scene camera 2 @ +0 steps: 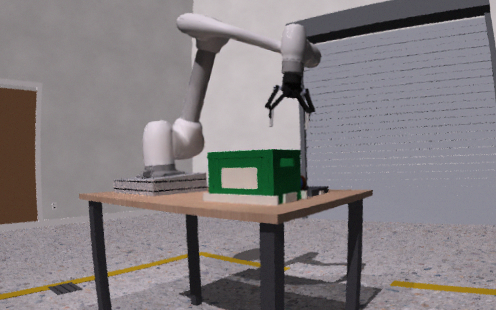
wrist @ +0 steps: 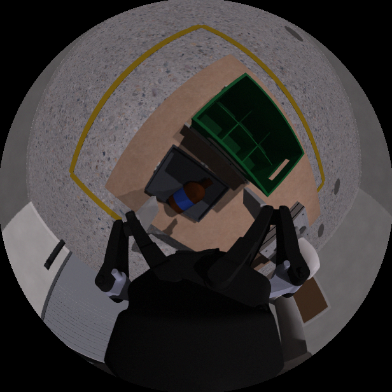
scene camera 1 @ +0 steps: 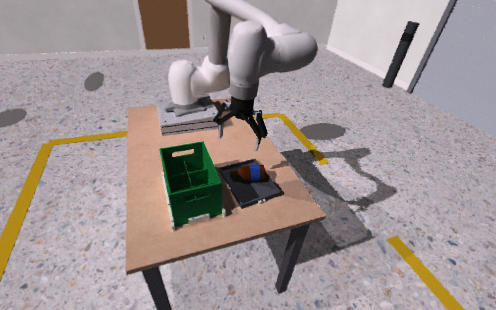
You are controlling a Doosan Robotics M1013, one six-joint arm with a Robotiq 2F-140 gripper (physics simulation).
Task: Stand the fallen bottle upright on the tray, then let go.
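Frame: origin at the arm's base, x ahead, y left, z up, level; metres.
Seen in the pictures: gripper, fingertip midpoint: (scene camera 2: 289,128) (scene camera 1: 238,143); arm's base, link origin: (scene camera 2: 160,176) (scene camera 1: 187,107).
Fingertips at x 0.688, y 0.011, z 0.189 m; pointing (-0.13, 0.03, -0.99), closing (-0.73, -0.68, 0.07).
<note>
Pixels of each thing's top centre, then the offset from my fingertips to it. "spot": a spot on its surface instead. Level surfaces: height alone.
- brown bottle, top centre: (scene camera 1: 247,167) 0.077 m left, 0.049 m back, 0.188 m down
- dark shallow tray, surface spot: (scene camera 1: 256,193) spot: 0.078 m left, 0.049 m ahead, 0.262 m down
- green crate, top centre: (scene camera 2: 253,151) (scene camera 1: 188,164) 0.183 m right, 0.057 m back, 0.091 m down
- wooden table, surface height: 0.267 m down
A brown bottle (scene camera 1: 256,172) (wrist: 185,196) with a blue label lies on its side in the dark shallow tray (scene camera 1: 256,193) (wrist: 166,172). Its neck points toward the green crate. In scene camera 2 the crate hides most of the bottle, and part of the tray (scene camera 2: 318,190) shows behind it. My gripper (scene camera 1: 239,138) (scene camera 2: 290,119) (wrist: 199,199) is open and empty, with its fingers pointing down. It hangs well above the table, higher than the crate and tray, and on the robot-base side of the bottle in scene camera 1.
A green crate (scene camera 1: 198,199) (scene camera 2: 241,170) (wrist: 227,150) with inner dividers stands beside the tray on the wooden table (scene camera 1: 145,245) (scene camera 2: 240,209) (wrist: 145,147). The crate's walls rise well above the tray. The robot's base plate (scene camera 1: 187,124) (scene camera 2: 180,186) is at the table's far end in scene camera 1.
</note>
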